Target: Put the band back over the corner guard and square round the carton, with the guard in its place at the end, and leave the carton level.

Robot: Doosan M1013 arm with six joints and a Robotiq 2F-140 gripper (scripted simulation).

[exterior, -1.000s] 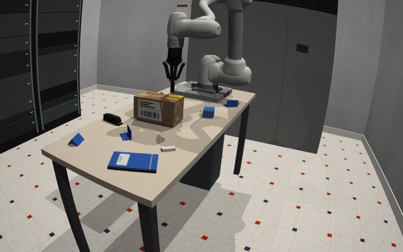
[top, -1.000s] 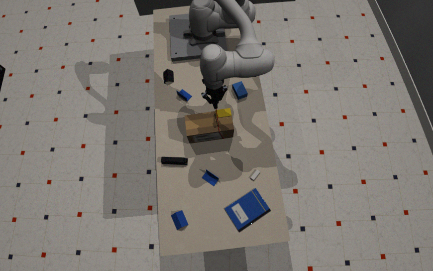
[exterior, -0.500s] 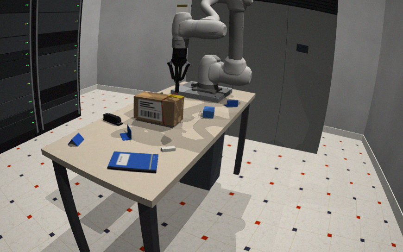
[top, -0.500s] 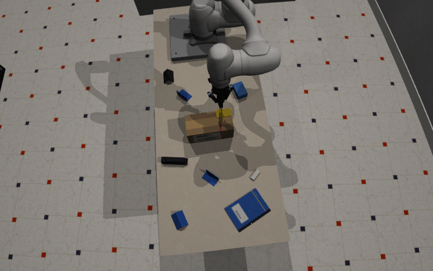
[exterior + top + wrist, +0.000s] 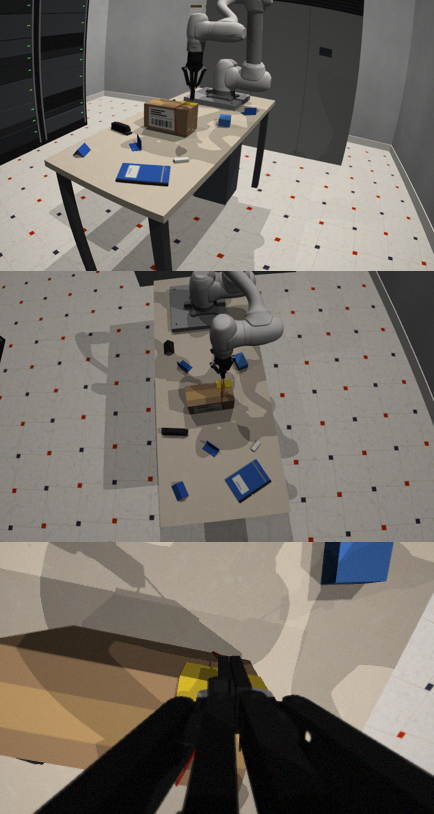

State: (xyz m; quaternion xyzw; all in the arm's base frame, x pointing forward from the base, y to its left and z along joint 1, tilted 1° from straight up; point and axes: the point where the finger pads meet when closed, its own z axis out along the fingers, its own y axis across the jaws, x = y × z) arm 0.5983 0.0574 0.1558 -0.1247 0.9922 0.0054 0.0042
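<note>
My gripper is now 6 cm above the yellow corner guard and 3 cm short of it. Also, from my hand: black bar (29 cm to the right, 24 cm ahead, 16 cm below); then blue block (17 cm below, 16 cm behind, 12 cm to the left); then brown carton (11 cm below, 8 cm to the right, 8 cm ahead).
</note>
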